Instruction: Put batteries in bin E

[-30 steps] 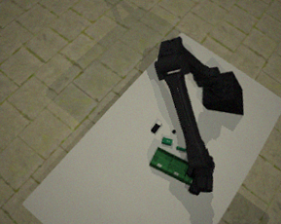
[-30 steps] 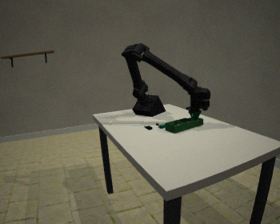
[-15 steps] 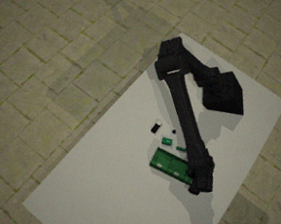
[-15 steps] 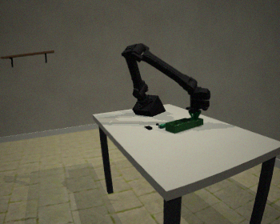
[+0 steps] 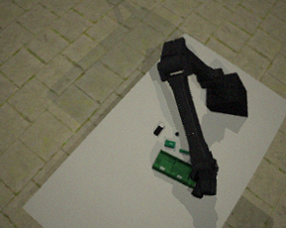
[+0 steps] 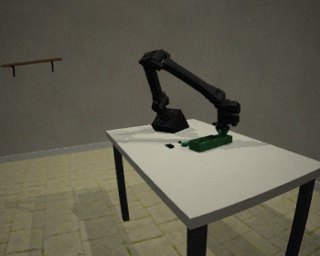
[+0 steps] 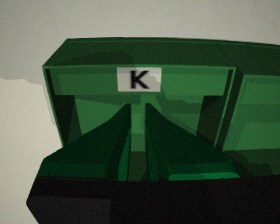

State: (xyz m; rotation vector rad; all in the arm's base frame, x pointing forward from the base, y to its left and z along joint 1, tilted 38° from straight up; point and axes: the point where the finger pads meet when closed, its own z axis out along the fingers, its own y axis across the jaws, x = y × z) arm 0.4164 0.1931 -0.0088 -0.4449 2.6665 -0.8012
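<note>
My gripper is now 21 cm to the left of the green 9 V battery, 6 cm past it and 2 cm above it. From my hand the other things lie so: green cylindrical battery 13 cm to the right, 8 cm behind, 2 cm below; then green bin 8 cm to the right, 2 cm ahead; then red cylindrical battery 11 cm behind, 7 cm to the right, 2 cm below.
</note>
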